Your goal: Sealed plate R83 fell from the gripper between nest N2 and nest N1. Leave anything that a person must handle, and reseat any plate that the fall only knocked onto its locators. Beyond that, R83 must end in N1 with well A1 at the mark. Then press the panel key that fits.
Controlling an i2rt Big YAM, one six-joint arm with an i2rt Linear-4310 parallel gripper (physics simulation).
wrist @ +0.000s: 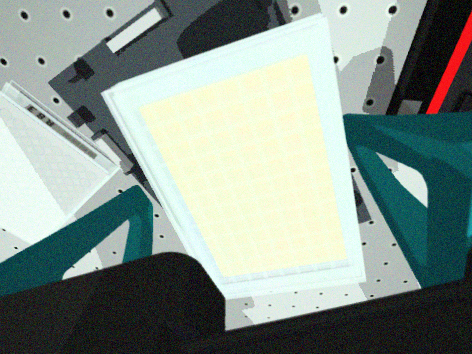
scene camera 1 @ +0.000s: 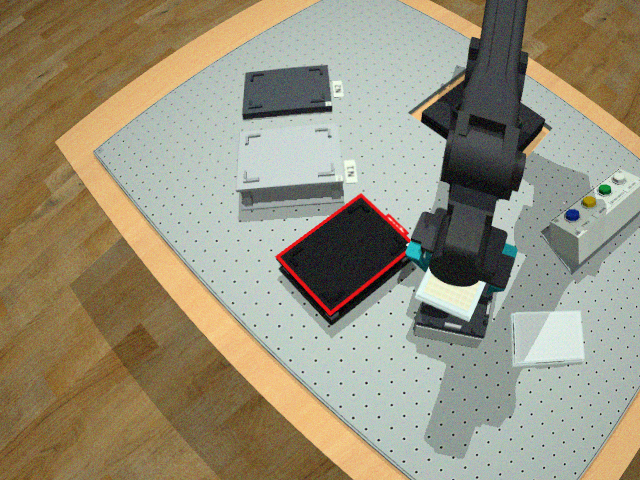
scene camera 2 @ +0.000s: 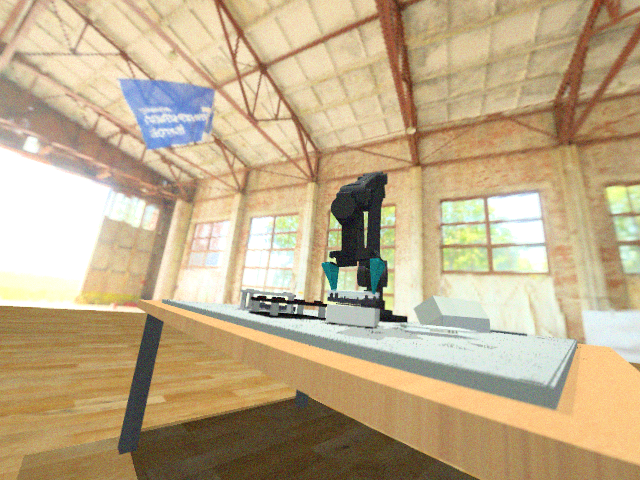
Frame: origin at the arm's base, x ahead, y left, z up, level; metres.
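Seen in the pictures: gripper, fingertip midpoint: (wrist: pixel 238 164) (scene camera 2: pixel 353 294).
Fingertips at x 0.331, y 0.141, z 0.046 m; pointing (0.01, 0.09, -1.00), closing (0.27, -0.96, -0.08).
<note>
Pixels of each thing's middle, then the offset from my fingertips to it. "*": a spot on its surface instead.
- pale yellow welled plate, body centre: (wrist: pixel 254 196) (scene camera 1: pixel 461 267) (scene camera 2: pixel 354 292) dx -0.015, dy -0.006, dz +0.005 m
- dark-topped block, surface spot: (wrist: pixel 75 90) * dx +0.034, dy +0.070, dz -0.012 m
- clear-white plate, body centre: (wrist: pixel 27 179) (scene camera 1: pixel 548 337) (scene camera 2: pixel 435 330) dx -0.045, dy +0.170, dz -0.060 m
- Light grey nest N1, body centre: (scene camera 1: pixel 289 164) (scene camera 2: pixel 269 300) dx -0.011, dy -0.331, dz -0.035 m
- dark nest N2, body centre: (scene camera 1: pixel 286 89) (scene camera 2: pixel 274 306) dx -0.150, dy -0.478, dz -0.056 m
- small white mark, body centre: (scene camera 1: pixel 339 178) dx -0.025, dy -0.240, dz -0.008 m
- black nest, body centre: (scene camera 1: pixel 346 257) (scene camera 2: pixel 289 307) dx +0.054, dy -0.157, dz -0.044 m
- sloped panel, body centre: (scene camera 1: pixel 601 213) (scene camera 2: pixel 452 314) dx -0.286, dy +0.138, dz -0.025 m
My gripper (scene camera 1: pixel 457 281) (scene camera 2: pixel 354 290) (wrist: pixel 238 164) is open, with one teal finger on either side of a pale yellow welled plate (scene camera 1: pixel 449 295) (wrist: pixel 240 175). That plate lies askew on a dark-topped block (scene camera 1: pixel 450 326) (scene camera 2: pixel 352 314) (wrist: pixel 75 90). Its seating is partly hidden by the arm. A clear-white plate (scene camera 1: pixel 547 338) (wrist: pixel 55 160), labelled R83 in the wrist view, lies flat on the board beside the block. Light grey nest N1 (scene camera 1: pixel 289 155) and dark nest N2 (scene camera 1: pixel 286 93) hold no plate. A small white mark (scene camera 1: pixel 339 178) is at N1's lower right corner.
A black nest (scene camera 1: pixel 343 258) with a red border stands between N1 and the block. The sloped panel (scene camera 1: pixel 563 245) (scene camera 2: pixel 460 312) at the right has blue (scene camera 1: pixel 572 214), yellow (scene camera 1: pixel 589 201), green (scene camera 1: pixel 604 189) and white (scene camera 1: pixel 619 177) keys.
</note>
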